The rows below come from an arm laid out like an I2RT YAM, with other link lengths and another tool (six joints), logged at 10 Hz.
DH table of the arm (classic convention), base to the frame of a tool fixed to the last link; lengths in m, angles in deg. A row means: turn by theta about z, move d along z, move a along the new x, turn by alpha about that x. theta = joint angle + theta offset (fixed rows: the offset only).
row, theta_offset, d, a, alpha
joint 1, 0, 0.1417, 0.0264, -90
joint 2, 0, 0, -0.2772, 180
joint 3, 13.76, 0, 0.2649, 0
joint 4, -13.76, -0.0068, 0.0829, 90
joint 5, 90, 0.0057, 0, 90
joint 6, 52.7, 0.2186, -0.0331, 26.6
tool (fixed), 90, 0.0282, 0, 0
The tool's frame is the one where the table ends.
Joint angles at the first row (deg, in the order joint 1, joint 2, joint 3, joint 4, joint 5, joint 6):
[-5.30, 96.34, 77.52, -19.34, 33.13, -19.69]
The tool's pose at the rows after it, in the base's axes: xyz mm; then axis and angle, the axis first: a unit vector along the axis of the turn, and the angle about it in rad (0 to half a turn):
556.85, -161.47, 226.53, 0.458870, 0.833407, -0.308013, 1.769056
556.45, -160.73, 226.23, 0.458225, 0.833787, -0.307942, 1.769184
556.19, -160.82, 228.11, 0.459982, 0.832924, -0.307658, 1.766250
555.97, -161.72, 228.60, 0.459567, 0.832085, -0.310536, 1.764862
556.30, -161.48, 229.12, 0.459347, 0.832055, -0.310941, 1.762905
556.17, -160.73, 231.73, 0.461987, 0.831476, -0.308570, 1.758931
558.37, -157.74, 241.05, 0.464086, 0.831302, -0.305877, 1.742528
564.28, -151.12, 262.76, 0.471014, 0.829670, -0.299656, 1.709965
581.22, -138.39, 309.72, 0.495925, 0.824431, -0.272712, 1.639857
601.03, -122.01, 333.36, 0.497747, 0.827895, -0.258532, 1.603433
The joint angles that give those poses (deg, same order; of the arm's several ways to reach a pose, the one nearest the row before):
[-5.27, 96.33, 77.26, -19.07, 33.31, -19.78]
[-5.19, 96.24, 77.12, -19.06, 33.35, -19.78]
[-5.19, 96.07, 77.14, -19.07, 33.38, -19.70]
[-5.19, 96.07, 77.09, -18.92, 33.63, -19.82]
[-5.13, 96.06, 77.08, -18.79, 33.71, -19.87]
[-5.10, 95.80, 77.15, -18.89, 33.59, -19.69]
[-4.75, 95.45, 77.85, -18.98, 33.66, -19.75]
[-3.93, 95.18, 80.37, -19.91, 33.95, -19.54]
[-2.77, 95.88, 87.13, -21.70, 33.32, -18.49]
[-0.97, 98.85, 93.58, -23.28, 33.73, -18.36]

